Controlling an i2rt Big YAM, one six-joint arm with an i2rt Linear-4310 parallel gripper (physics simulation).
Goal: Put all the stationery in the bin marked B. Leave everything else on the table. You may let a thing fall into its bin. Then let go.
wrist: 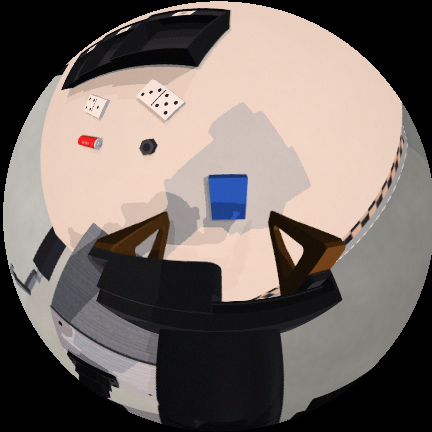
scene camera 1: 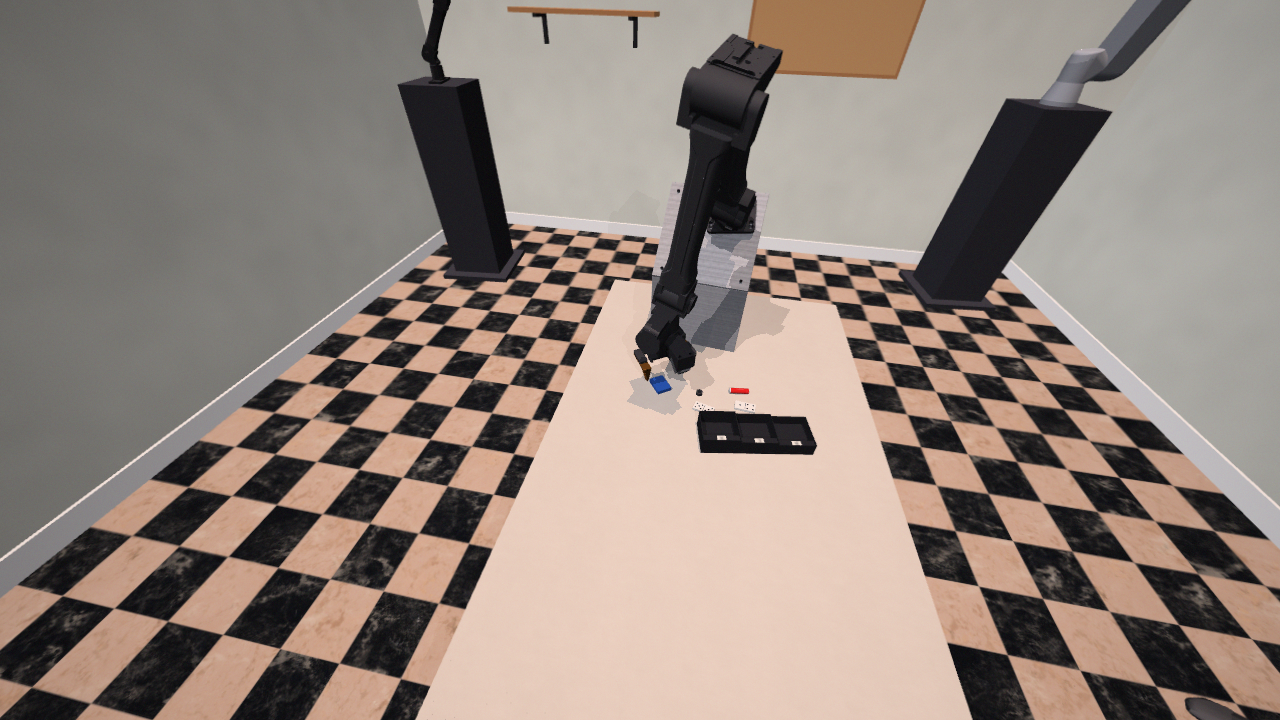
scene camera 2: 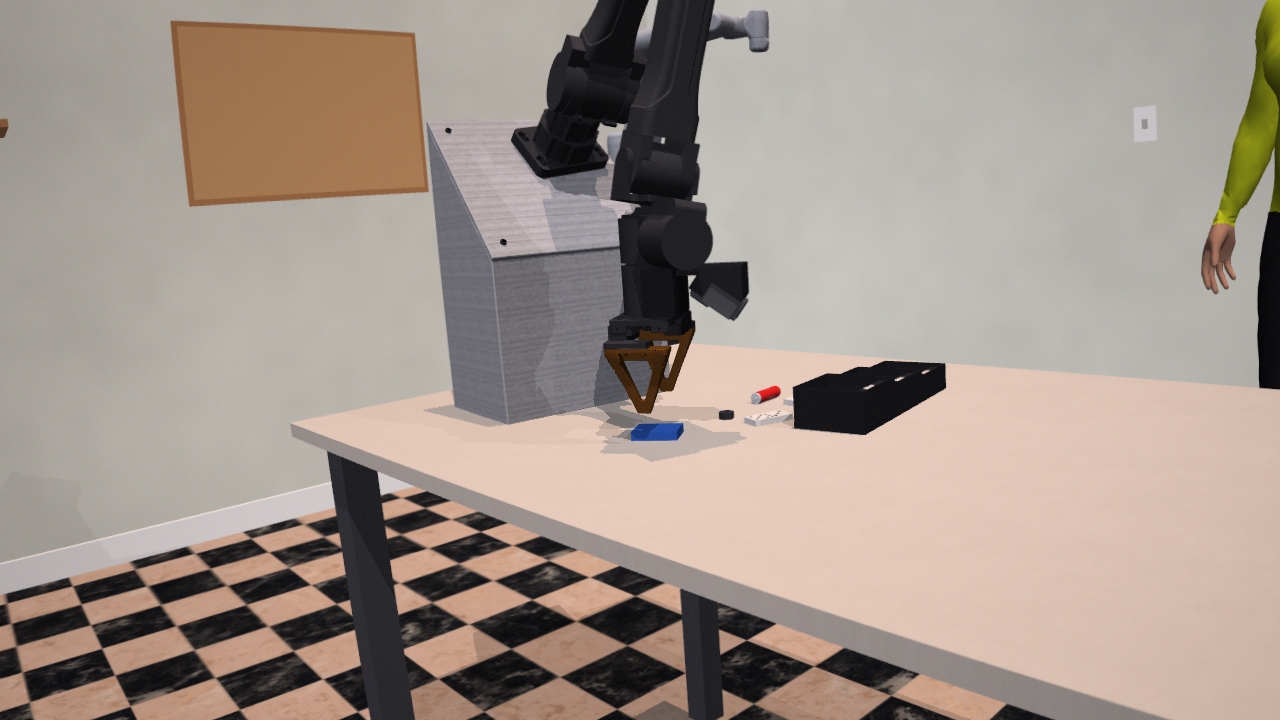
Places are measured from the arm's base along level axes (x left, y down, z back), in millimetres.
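Pixels of known places: gripper, fingertip midpoint: (wrist: 218,216) (scene camera 1: 663,374) (scene camera 2: 656,401); arm's base at its link origin: (scene camera 1: 731,217) (scene camera 2: 558,152).
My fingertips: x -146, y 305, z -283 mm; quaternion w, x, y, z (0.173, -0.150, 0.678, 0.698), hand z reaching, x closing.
Ahead of a thing's pixels: the offset from my fingertips to its middle. "spot": to the spot under its first point.
A flat blue block {dz -5, dx -8, dy +32 mm} (scene camera 1: 660,384) (scene camera 2: 657,432) (wrist: 228,196), which looks like an eraser, lies on the table. My gripper (scene camera 2: 657,399) (wrist: 218,216) is open and empty, a little above the block. In the wrist view the block lies between and slightly beyond the fingertips. In scene camera 1 the wrist partly hides the gripper. A black three-compartment bin row {spot: dz -201, dx +171, dy +15 mm} (scene camera 1: 738,447) (scene camera 2: 827,411) (wrist: 198,56) stands beyond the small things. Its white labels are too small to read, so I cannot tell which compartment is B.
Two white dominoes {dz -78, dx +103, dy +33 mm} (scene camera 1: 703,407) {dz -62, dx +206, dy +33 mm} (scene camera 1: 744,405) (scene camera 2: 768,418) (wrist: 161,100) (wrist: 96,106) lie beside the bin row. A red battery-like cylinder {dz -11, dx +195, dy +30 mm} (scene camera 1: 739,390) (scene camera 2: 766,394) (wrist: 90,142) and a dark hex nut {dz -24, dx +94, dy +33 mm} (scene camera 1: 699,392) (scene camera 2: 725,414) (wrist: 148,147) lie near them. The grey arm pedestal (scene camera 2: 559,331) stands behind the block.
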